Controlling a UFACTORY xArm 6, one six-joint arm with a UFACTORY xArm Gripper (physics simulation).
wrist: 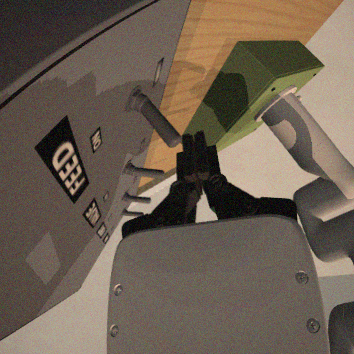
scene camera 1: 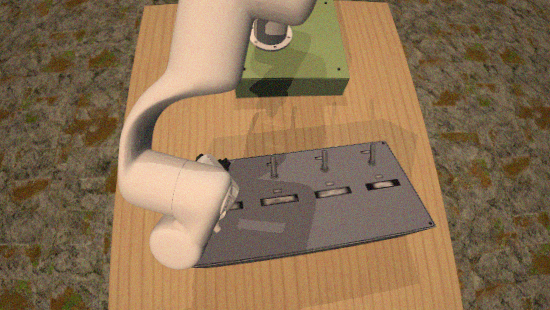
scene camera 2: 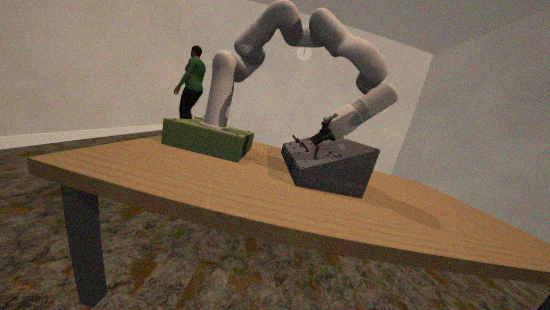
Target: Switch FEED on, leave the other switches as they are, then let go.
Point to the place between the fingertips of my gripper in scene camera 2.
312, 142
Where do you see a feed lever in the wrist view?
At 162, 126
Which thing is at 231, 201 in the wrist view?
My gripper.
